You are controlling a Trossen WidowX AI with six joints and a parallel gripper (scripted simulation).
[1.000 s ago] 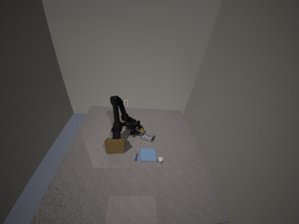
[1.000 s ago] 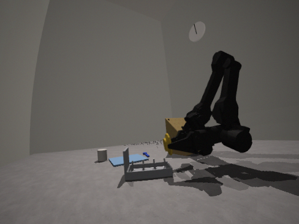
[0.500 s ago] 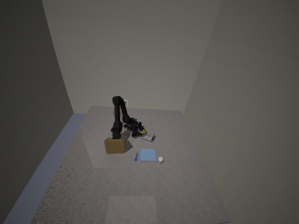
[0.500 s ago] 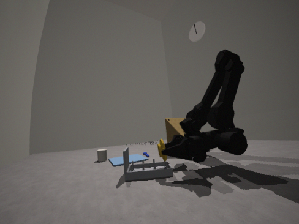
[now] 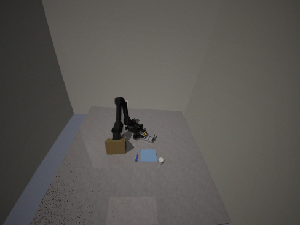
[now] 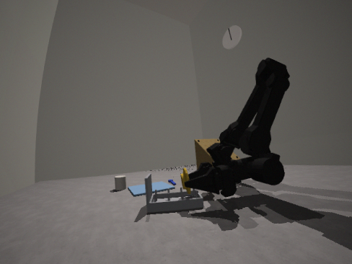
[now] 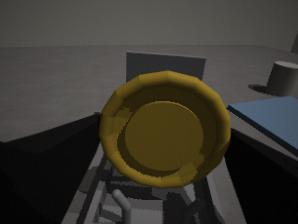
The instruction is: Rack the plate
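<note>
Now: gripper tip 30 mm above the grey dish rack, 20 mm short of it and 10 mm to the left of it. From my gripper tip the other things lie so: blue spoon 250 mm to the right, 70 mm behind, 50 mm below; yellow plate 10 mm behind; white cup 280 mm to the right, 140 mm ahead, 30 mm below.
</note>
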